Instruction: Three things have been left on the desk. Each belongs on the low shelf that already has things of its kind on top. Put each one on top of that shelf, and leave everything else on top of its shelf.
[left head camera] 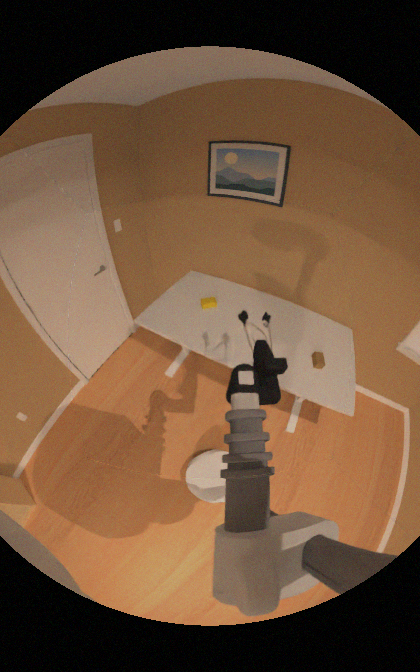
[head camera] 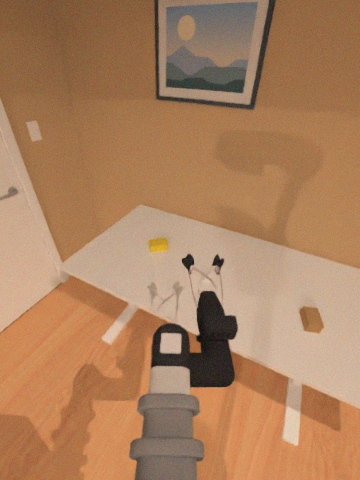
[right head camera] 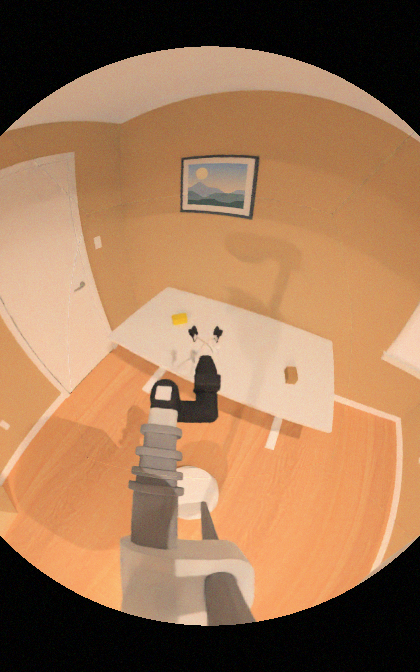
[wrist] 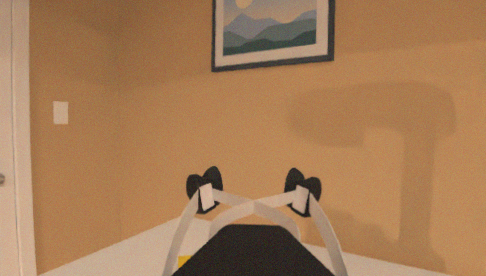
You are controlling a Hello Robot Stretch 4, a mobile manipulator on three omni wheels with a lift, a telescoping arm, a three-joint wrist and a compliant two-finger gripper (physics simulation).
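Frame: origin at the robot's base, x ahead, y left, z up, level; centimetres.
Where they show: gripper, fingertip midpoint: (head camera: 202, 256) (wrist: 253, 182).
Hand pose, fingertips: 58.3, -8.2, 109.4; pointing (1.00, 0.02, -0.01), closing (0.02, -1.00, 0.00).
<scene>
After its pixels a point has its place, as x, y, z.
A yellow block (head camera: 158, 245) @[106.4, 9.3, 73.5] (left head camera: 208, 303) (right head camera: 179, 319) (wrist: 184, 261) @[108.0, 12.4, 73.8] lies on the far left part of the white desk (head camera: 265, 300) @[73.8, -42.8, 69.3] (left head camera: 330, 335) (right head camera: 310, 350) (wrist: 125, 250) @[121.2, 37.6, 69.3]. A brown block (head camera: 312, 320) @[60.3, -57.1, 74.3] (left head camera: 318, 360) (right head camera: 291, 375) lies on the desk's right part. My gripper (head camera: 203, 261) @[58.3, -8.2, 109.4] (left head camera: 255, 317) (right head camera: 205, 332) (wrist: 253, 182) @[58.3, -8.2, 109.4] is open and empty, above the desk between the two blocks, nearer the yellow one. Its shadow falls on the desk to its left. A third thing on the desk cannot be made out clearly around the pale gripper linkage. The low shelves do not show.
The desk stands against the wall with a framed picture (head camera: 207, 92) @[142.6, -13.8, 144.5] (left head camera: 248, 198) (right head camera: 219, 214) (wrist: 275, 65) @[142.5, -15.3, 139.0]. A white door (head camera: 20, 260) @[122.9, 109.7, 41.9] (left head camera: 55, 240) (right head camera: 40, 250) is at the left. A round white base (left head camera: 202, 470) (right head camera: 200, 480) is on the floor below my arm.
</scene>
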